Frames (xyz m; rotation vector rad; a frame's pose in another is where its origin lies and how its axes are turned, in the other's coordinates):
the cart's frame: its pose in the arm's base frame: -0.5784 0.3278 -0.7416 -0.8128 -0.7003 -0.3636
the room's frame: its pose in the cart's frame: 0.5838 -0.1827 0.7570 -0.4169 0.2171 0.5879
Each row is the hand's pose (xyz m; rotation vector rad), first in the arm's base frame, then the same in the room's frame.
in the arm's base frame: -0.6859 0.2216 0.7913 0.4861 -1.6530 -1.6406
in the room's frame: -0.0312 -0.7926 -0.3497 0.9445 -0.2442 -2.4637
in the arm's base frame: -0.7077 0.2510 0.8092 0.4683 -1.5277 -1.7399
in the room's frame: -0.0487 -0.8049 -0.3150 0.9285 -0.0736 -2.4638
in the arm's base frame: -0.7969 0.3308 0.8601 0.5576 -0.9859 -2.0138
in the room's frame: -0.1255 -0.8443 -0.2177 1.0188 0.5777 -2.3962
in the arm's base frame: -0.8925 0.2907 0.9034 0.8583 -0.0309 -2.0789
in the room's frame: -0.2154 -0.9087 -0.2373 1.3555 1.5380 -1.9507
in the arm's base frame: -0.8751 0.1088 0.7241 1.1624 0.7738 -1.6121
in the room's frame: -0.2334 -0.7827 -0.4594 1.8282 2.0878 -1.0517
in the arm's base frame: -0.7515 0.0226 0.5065 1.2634 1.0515 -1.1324
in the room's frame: -0.1477 -0.5811 -0.6079 2.0952 2.0665 -0.3974
